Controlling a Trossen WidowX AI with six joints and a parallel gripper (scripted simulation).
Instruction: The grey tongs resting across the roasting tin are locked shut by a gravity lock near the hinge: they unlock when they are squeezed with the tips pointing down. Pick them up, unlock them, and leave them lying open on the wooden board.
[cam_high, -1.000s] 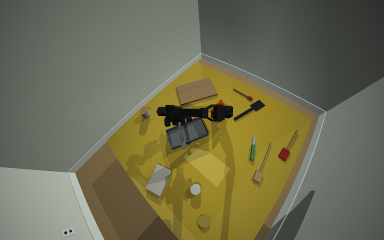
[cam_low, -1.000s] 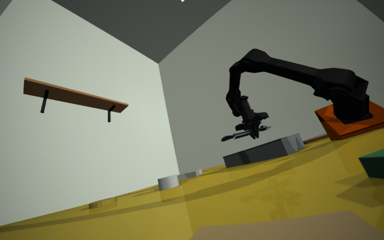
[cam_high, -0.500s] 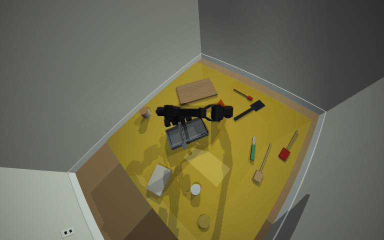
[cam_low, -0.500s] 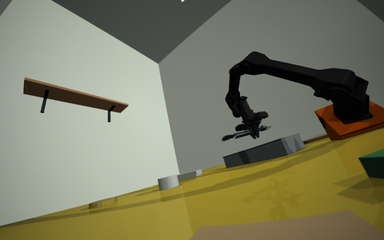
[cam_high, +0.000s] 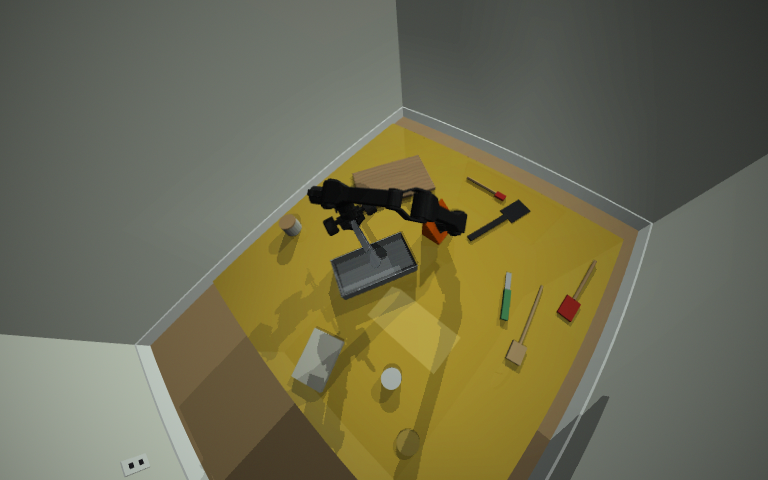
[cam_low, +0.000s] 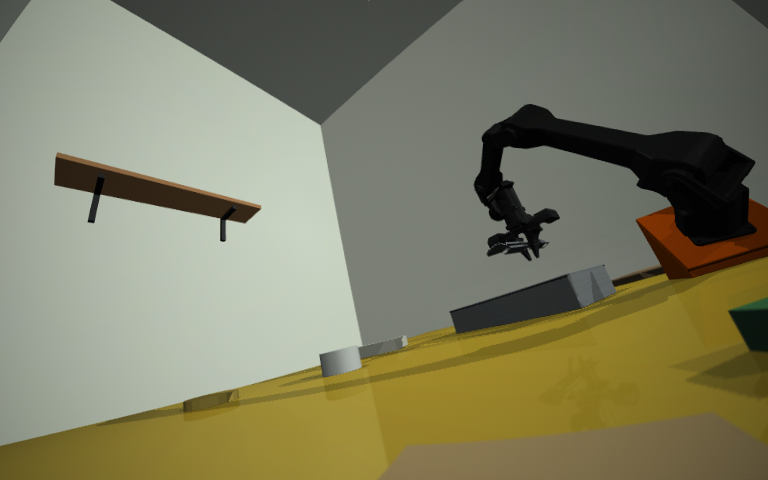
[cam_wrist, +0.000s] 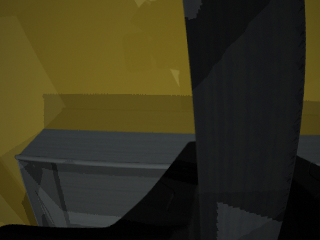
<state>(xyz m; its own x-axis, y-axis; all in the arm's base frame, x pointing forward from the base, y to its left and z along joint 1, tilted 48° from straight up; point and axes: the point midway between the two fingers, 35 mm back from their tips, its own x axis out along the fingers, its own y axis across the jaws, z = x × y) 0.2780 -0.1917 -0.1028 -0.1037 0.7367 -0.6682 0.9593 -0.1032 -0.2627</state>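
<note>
Now: the yellow lock piece 10 mm behind my gripper tip, 20 mm to the right of it and 40 mm above it. Round my gripper tip: wooden board (330 mm behind, 140 mm to the right, 120 mm below); then roasting tin (40 mm ahead, 120 mm to the left, 100 mm below); then white slab (420 mm ahead, 230 mm to the left, 110 mm below).
</note>
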